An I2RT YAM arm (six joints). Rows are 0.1 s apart.
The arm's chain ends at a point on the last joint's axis. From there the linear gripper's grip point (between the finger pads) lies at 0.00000 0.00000 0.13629 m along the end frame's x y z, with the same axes.
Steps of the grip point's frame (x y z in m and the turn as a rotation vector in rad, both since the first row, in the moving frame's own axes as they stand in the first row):
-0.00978 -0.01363 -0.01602 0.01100 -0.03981 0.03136
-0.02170 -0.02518 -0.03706 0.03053 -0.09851 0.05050
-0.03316 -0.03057 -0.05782 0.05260 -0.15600 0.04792
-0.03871 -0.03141 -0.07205 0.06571 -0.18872 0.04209
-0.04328 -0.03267 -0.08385 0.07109 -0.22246 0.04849
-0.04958 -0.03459 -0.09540 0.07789 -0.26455 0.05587
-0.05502 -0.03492 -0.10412 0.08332 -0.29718 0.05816
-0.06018 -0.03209 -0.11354 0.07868 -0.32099 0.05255
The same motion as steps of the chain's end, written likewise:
-0.00438 -0.01205 -0.01590 0.01100 -0.03981 0.03136
-0.00841 -0.02069 -0.03634 0.03053 -0.09851 0.05050
-0.01217 -0.02293 -0.05598 0.05260 -0.15600 0.04792
-0.01336 -0.02198 -0.06934 0.06571 -0.18872 0.04209
-0.01348 -0.02234 -0.08015 0.07109 -0.22246 0.04849
-0.01429 -0.02311 -0.09025 0.07789 -0.26455 0.05587
-0.01551 -0.02258 -0.09768 0.08332 -0.29718 0.05816
-0.01752 -0.02043 -0.10617 0.07868 -0.32099 0.05255

